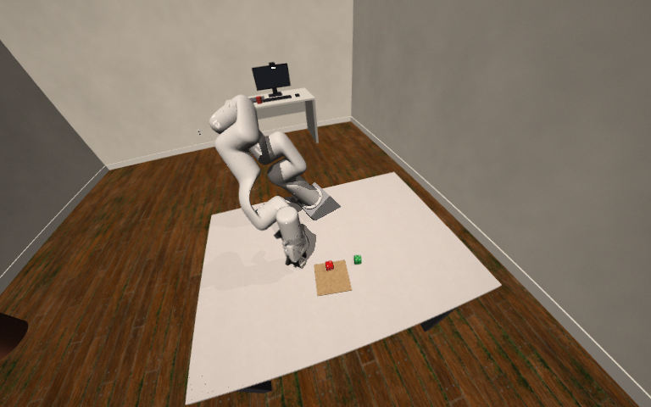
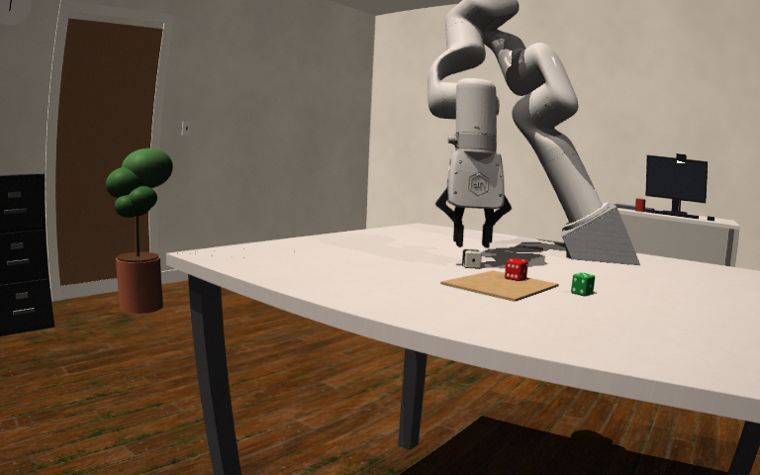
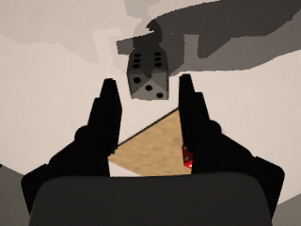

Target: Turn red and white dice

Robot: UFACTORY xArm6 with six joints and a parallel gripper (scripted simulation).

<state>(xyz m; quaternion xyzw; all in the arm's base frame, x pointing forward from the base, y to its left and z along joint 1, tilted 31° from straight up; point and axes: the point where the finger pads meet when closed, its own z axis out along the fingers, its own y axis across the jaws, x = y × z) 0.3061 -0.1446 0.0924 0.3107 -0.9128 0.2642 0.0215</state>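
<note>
My hand is 4 cm above the white die. From my hand the other things lie so: red die: 6 cm ahead, 11 cm to the left, 4 cm below; green die: 9 cm ahead, 24 cm to the left, 4 cm below; tan mat: 11 cm ahead, 10 cm to the left, 5 cm below.
</note>
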